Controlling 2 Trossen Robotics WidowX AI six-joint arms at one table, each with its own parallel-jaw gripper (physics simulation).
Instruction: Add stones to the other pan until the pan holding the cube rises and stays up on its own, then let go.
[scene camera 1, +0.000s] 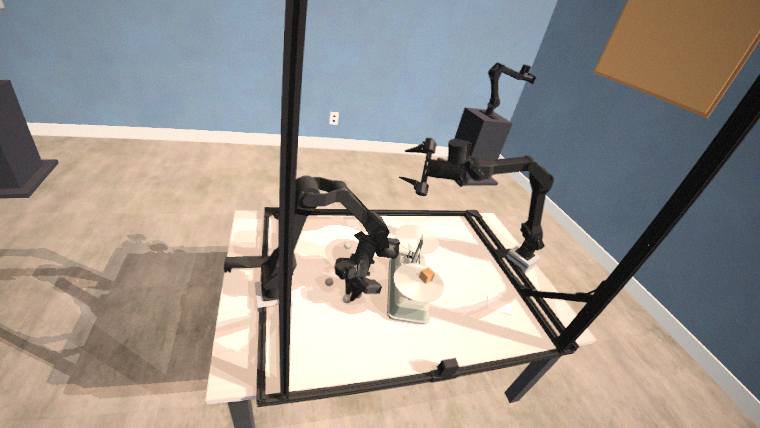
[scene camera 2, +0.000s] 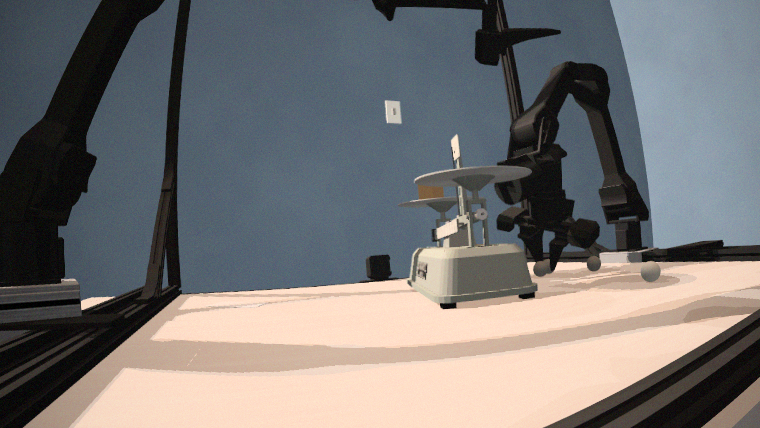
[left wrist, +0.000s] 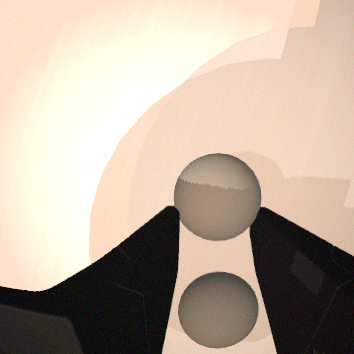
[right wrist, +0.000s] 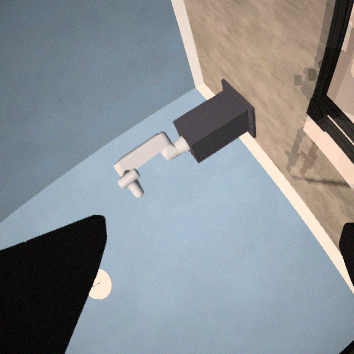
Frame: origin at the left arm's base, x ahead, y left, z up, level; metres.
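Where they show: left gripper, fingertip midpoint: (scene camera 1: 349, 298) (scene camera 2: 546, 268) (left wrist: 215, 218); right gripper, fingertip midpoint: (scene camera 1: 401, 164) (right wrist: 230, 233); left arm's base, link origin: (scene camera 1: 272, 291) (scene camera 2: 629, 250); right arm's base, link origin: (scene camera 1: 525, 253) (scene camera 2: 29, 283).
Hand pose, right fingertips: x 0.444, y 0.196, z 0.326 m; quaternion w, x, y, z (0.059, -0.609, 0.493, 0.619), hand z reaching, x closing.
Observation:
Things, the pixels of their centre, and the offset from my right fingertips. "*": a spot on its surface instead.
- orange cube, body centre: (scene camera 2: 431, 192) (scene camera 1: 426, 275) 0.020 m back, 0.336 m right, 0.188 m down
- pale green scale, body centre: (scene camera 2: 457, 213) (scene camera 1: 415, 265) 0.007 m back, 0.255 m right, 0.231 m down
- second stone, body centre: (left wrist: 217, 309) (scene camera 2: 540, 269) 0.187 m back, 0.249 m right, 0.333 m down
- small black box, surface spot: (scene camera 2: 378, 266) * 0.022 m back, 0.548 m right, 0.315 m down
The orange cube (scene camera 1: 426, 274) (scene camera 2: 430, 191) rests on one pan (scene camera 1: 409, 289) of the pale green scale (scene camera 1: 406, 315) (scene camera 2: 483, 271). The other pan (scene camera 1: 406, 233) (scene camera 2: 473, 173) stands higher in scene camera 2, and no stone shows on it. My left gripper (scene camera 1: 349, 295) (scene camera 2: 547, 264) (left wrist: 215, 218) is low at the table, its fingertips closed around a round grey stone (left wrist: 217, 196) (scene camera 2: 540, 268). A second stone (left wrist: 218, 310) shows lower between the fingers in the left wrist view; whether they touch it is unclear. My right gripper (scene camera 1: 403, 164) (right wrist: 230, 233) is open and empty, high above the table.
Loose stones (scene camera 1: 347, 245) (scene camera 1: 328, 281) lie left of the scale, near the left arm; stones (scene camera 2: 593, 263) (scene camera 2: 650, 271) also show at the right in scene camera 2. A black frame rail (scene camera 1: 345, 392) borders the table, with a small black box (scene camera 1: 448, 367) (scene camera 2: 378, 266) on it.

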